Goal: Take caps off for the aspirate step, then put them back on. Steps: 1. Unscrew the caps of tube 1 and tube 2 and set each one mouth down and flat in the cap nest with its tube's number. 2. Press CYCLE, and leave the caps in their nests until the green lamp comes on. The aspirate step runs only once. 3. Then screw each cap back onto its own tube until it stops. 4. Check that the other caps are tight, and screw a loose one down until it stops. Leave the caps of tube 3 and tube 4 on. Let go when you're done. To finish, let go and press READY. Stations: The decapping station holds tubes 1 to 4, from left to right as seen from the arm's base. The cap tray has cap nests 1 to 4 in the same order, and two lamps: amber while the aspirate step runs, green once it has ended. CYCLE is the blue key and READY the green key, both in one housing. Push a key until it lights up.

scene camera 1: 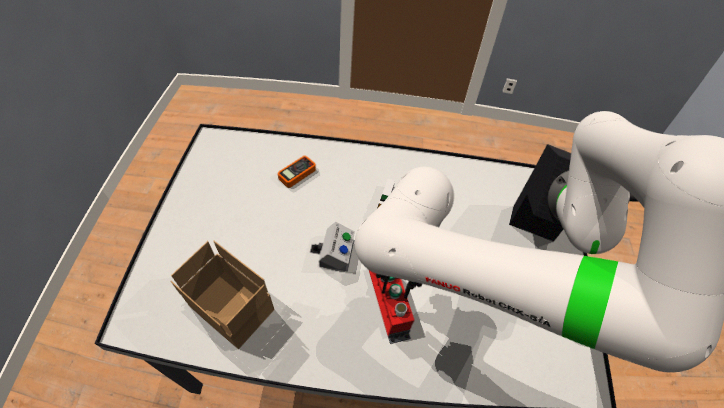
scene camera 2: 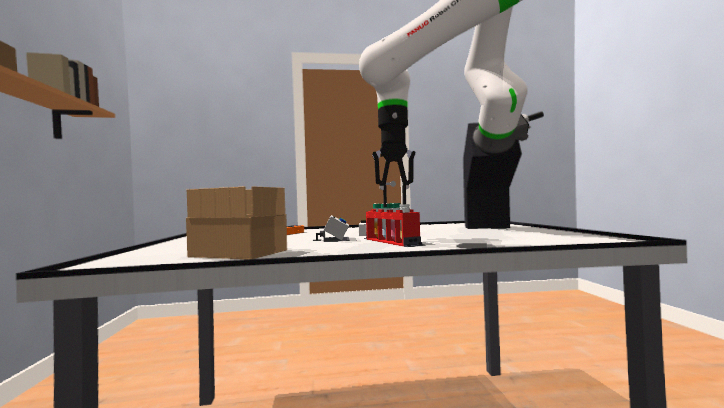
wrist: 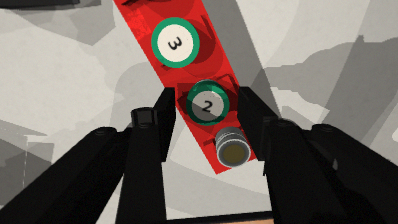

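My own gripper (scene camera 2: 394,206) (wrist: 206,102) is visible to me from the scene and from the wrist. There is a cardboard box (scene camera 2: 224,223) (scene camera 1: 220,290) as well, though in the wrist view the box is out of frame. And I can see a cap 2 (wrist: 207,103).
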